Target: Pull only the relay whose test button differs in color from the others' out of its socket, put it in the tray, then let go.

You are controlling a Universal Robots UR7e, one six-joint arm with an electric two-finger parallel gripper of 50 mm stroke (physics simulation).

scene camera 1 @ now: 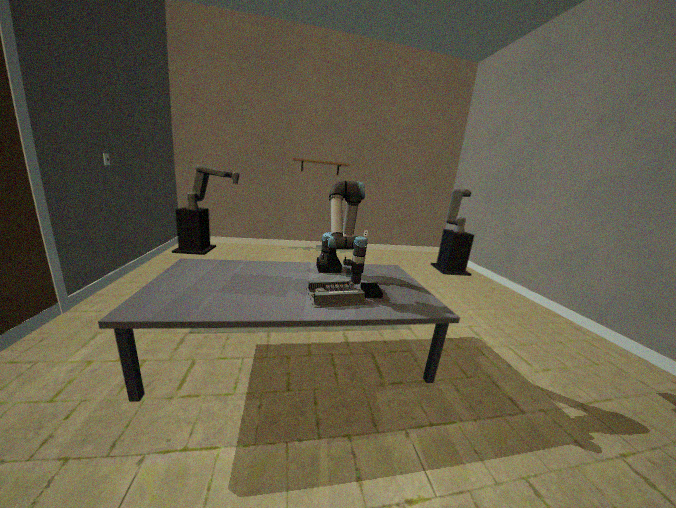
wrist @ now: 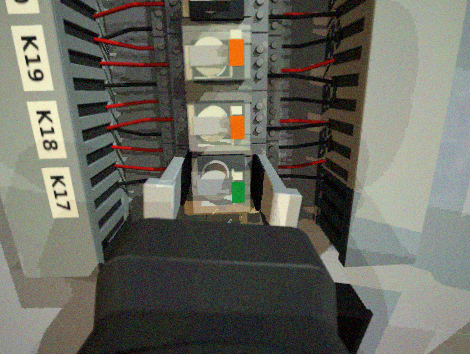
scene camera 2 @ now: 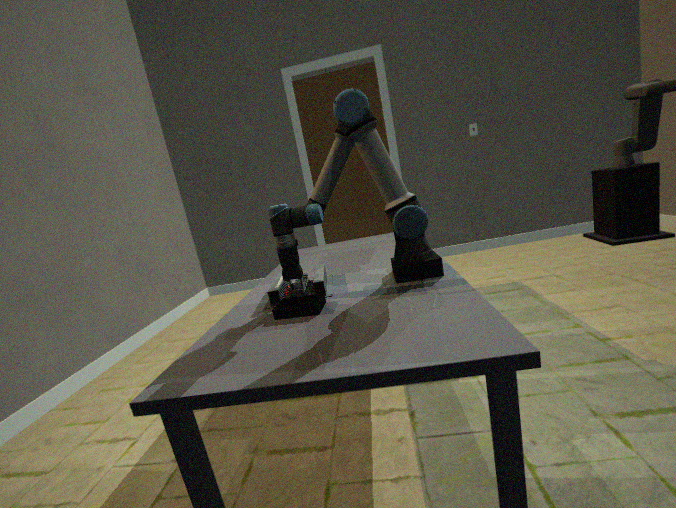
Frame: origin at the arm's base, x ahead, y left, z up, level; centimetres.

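Where they show: gripper, fingertip midpoint: (scene camera 1: 350, 290) (wrist: 221, 168) (scene camera 2: 298, 291); arm's base, origin of the base link: (scene camera 1: 328, 261) (scene camera 2: 413, 257).
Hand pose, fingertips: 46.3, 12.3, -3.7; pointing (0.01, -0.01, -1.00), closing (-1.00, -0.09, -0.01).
Observation:
Things, the pixels of their top centre, and the offset from my fingertips, as dx, dy, dz. "spot": a spot on its surface instead. Level surfaces: height alone.
- relay with the green test button, middle of its top: (wrist: 221, 193) +0.0, +0.0, +4.2
- K18, middle of its top: (wrist: 219, 128) +0.6, -3.0, +4.2
- K19, middle of its top: (wrist: 217, 52) +1.2, -5.9, +4.2
- black tray, middle of its top: (scene camera 2: 298, 301) (scene camera 1: 371, 287) -4.9, +14.6, +0.8
- socket position with a black part, surface spot: (wrist: 216, 9) spot: +1.6, -7.9, +2.6
- grey table, its level: dz -2.7
The relay with the green test button (wrist: 238, 192) is at the K17 end of the row in the wrist view. The two relays above it, at K18 (wrist: 216, 126) and K19 (wrist: 215, 56), have orange buttons. My gripper (scene camera 1: 356, 281) (scene camera 2: 294, 279) (wrist: 221, 168) points down and is shut on the green-button relay, one finger on each side. The relay stands in line with the others at its socket; its base is hidden. The black tray (scene camera 1: 373, 291) (scene camera 2: 298, 309) lies beside the K17 end of the relay panel (scene camera 1: 338, 297).
Slotted wiring ducts (wrist: 89, 145) (wrist: 345, 125) run along both sides of the row, with red and black wires close to the fingers. Another socket position with a black part (wrist: 216, 9) shows at the top. The panel stands on the grey table (scene camera 1: 218, 300) (scene camera 2: 360, 349).

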